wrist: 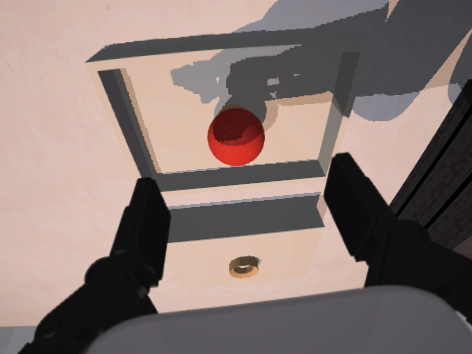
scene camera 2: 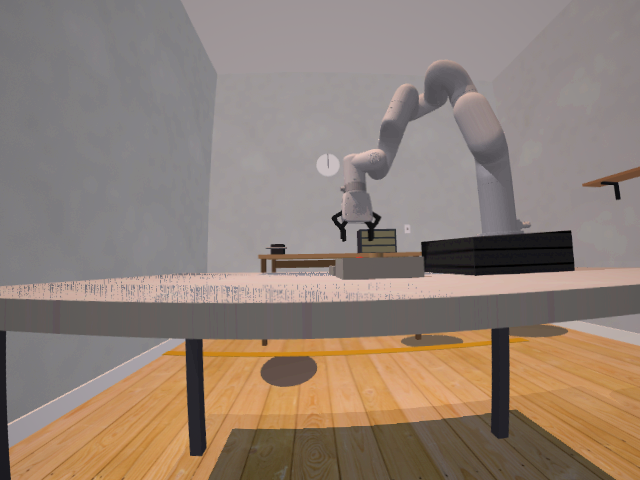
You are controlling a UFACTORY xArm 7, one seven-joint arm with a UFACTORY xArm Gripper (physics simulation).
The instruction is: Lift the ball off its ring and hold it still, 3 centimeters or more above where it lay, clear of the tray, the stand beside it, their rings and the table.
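Pixels of known places: gripper, fingertip midpoint: (wrist: 245, 185) (scene camera 2: 357, 241); arm's base, link origin: (scene camera 2: 499, 235).
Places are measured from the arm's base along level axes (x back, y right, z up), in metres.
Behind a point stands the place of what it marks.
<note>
The red ball (wrist: 236, 136) {x -0.414, y 0.115, z -0.053 m} sits inside the square tray (wrist: 240, 176) {x -0.403, y 0.044, z -0.089 m} in the wrist view; a sliver of the ball (scene camera 2: 359, 257) {x -0.414, y 0.091, z -0.052 m} shows in the scene view. A bit of its ring (wrist: 230, 107) {x -0.416, y 0.125, z -0.077 m} shows behind it; the rest is hidden. The stand (wrist: 200, 260) {x -0.449, y -0.067, z -0.057 m} is beside the tray and carries an empty tan ring (wrist: 243, 274) {x -0.394, y -0.095, z -0.048 m}. My gripper (scene camera 2: 356, 238) {x -0.415, y 0.123, z 0.003 m} (wrist: 245, 185) {x -0.415, y 0.123, z 0.003 m} is open, with nothing between its fingers. It hangs above the tray, pointing down. In the wrist view the ball lies between the two finger directions, beyond the fingertips.
The black base block (scene camera 2: 522, 253) {x -0.041, y -0.136, z -0.057 m} (wrist: 440, 170) {x -0.186, y 0.059, z -0.074 m} stands to the right on the table (scene camera 2: 248, 289) {x -0.637, y -0.340, z -0.105 m}. In the scene view the grey sides of the tray and stand overlap and cannot be told apart. A wooden bench (scene camera 2: 305, 256) with a drawer box (scene camera 2: 383, 240) stands in the background.
</note>
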